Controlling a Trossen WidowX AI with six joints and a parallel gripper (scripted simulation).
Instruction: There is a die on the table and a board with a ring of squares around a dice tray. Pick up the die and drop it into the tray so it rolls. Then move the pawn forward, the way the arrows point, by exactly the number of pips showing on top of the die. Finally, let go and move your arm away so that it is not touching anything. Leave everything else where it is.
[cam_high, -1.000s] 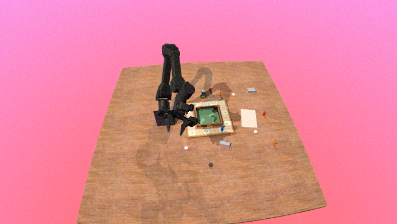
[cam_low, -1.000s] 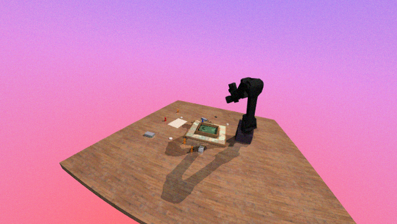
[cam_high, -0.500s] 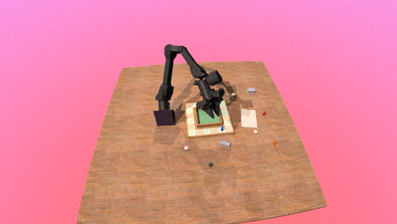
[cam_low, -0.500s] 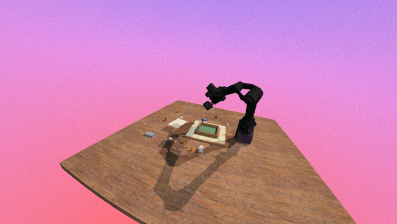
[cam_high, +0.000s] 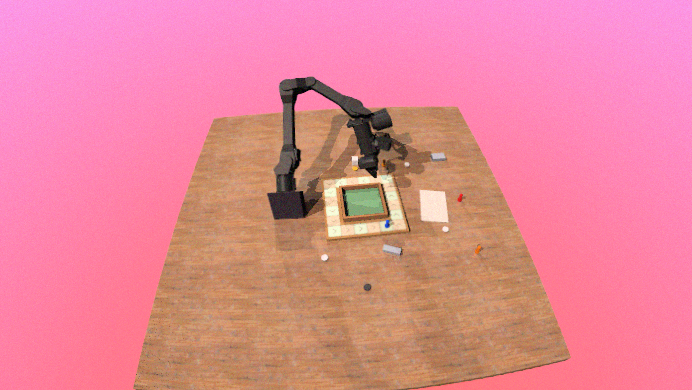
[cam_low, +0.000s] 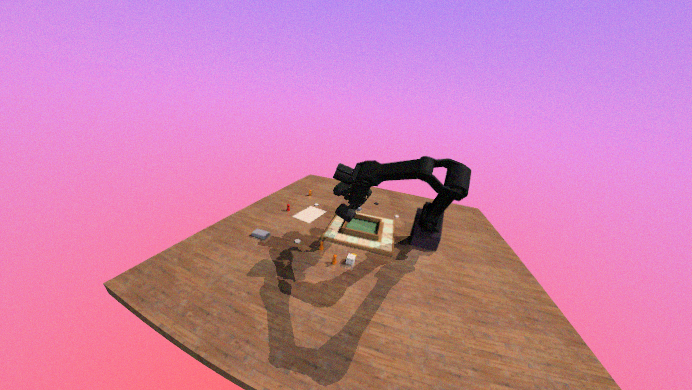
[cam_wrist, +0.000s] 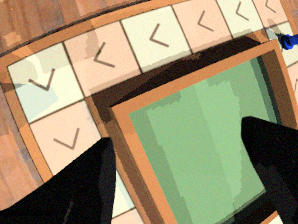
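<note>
My gripper tip is now 17 cm to the right of the die, 8 cm above it and 5 cm past it. Also, from my gripper tip: white card (20 cm ahead, 11 cm to the right, 9 cm below); blue pawn (18 cm to the right, 6 cm below); yellow disc (13 cm to the left, 9 cm below, 5 cm behind).
</note>
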